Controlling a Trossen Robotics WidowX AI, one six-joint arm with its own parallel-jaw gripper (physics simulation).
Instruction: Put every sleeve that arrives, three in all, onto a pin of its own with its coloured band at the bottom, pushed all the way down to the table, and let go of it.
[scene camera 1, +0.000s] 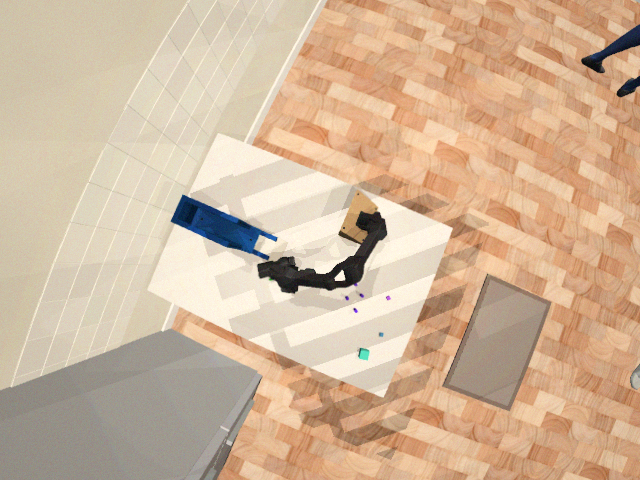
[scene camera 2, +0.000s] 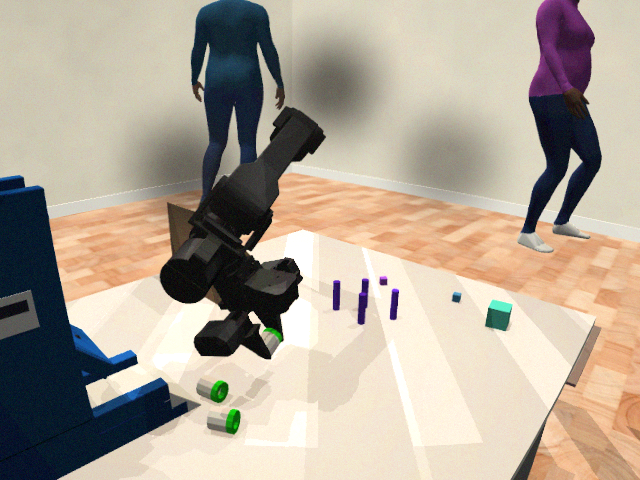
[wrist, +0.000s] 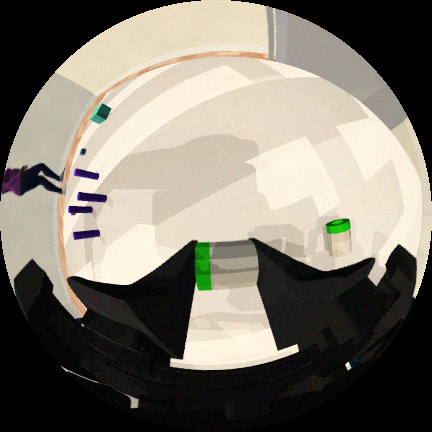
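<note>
My gripper (scene camera 2: 275, 347) (wrist: 222, 244) is shut on a grey sleeve with a green band (scene camera 2: 270, 341) (wrist: 232, 265). The fingers press on its two ends, the band against the left finger in the wrist view. It is held tilted above the table, band end higher in scene camera 2. Two more sleeves lie on their sides near the blue chute: one sleeve (scene camera 2: 206, 388) behind, another sleeve (scene camera 2: 219, 421) in front. One loose sleeve (wrist: 338, 243) shows in the wrist view. Several upright purple pins (scene camera 1: 361, 295) (scene camera 2: 361, 308) (wrist: 92, 197) stand bare, apart from the gripper.
The blue chute (scene camera 1: 222, 228) (scene camera 2: 136, 398) stands beside the loose sleeves. A teal cube (scene camera 1: 363, 353) (scene camera 2: 498, 315) (wrist: 100, 114), a small blue cube (scene camera 1: 381, 334) (scene camera 2: 456, 297) (wrist: 83, 151) and a small magenta cube (scene camera 1: 388, 297) (scene camera 2: 383, 280) lie beyond or beside the pins. A tan board (scene camera 1: 355, 209) stands by the arm's base.
</note>
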